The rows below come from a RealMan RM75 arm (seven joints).
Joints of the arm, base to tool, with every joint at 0 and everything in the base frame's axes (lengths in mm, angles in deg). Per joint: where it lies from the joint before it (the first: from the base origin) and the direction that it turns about. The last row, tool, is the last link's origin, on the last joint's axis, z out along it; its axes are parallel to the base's.
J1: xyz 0 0 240.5 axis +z
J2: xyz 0 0 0 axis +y
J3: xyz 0 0 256 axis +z
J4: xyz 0 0 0 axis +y
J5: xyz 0 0 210 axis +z
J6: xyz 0 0 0 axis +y
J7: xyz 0 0 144 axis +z
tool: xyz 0 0 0
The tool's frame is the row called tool.
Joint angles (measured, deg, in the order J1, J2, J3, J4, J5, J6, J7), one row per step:
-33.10, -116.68, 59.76, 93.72, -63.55, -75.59, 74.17
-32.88, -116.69, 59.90, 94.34, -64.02, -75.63, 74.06
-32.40, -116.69, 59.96, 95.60, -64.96, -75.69, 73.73
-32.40, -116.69, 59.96, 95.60, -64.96, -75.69, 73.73
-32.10, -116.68, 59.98, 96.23, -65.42, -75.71, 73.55
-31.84, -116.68, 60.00, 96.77, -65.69, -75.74, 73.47
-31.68, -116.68, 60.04, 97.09, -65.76, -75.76, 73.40
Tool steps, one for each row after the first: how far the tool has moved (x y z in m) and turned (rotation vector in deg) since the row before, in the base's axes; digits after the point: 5 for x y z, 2 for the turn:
0.00200, -0.00188, 0.00074, 0.04, -0.24, -0.47
0.00334, -0.00367, 0.00257, 0.23, -0.64, -0.74
0.00000, 0.00000, 0.00000, 0.00, 0.00, 0.00
0.00122, -0.00191, 0.00137, 0.13, -0.32, -0.29
0.00077, -0.00156, 0.00107, 0.16, -0.12, -0.24
0.00028, -0.00088, 0.00049, 0.09, 0.00, -0.09

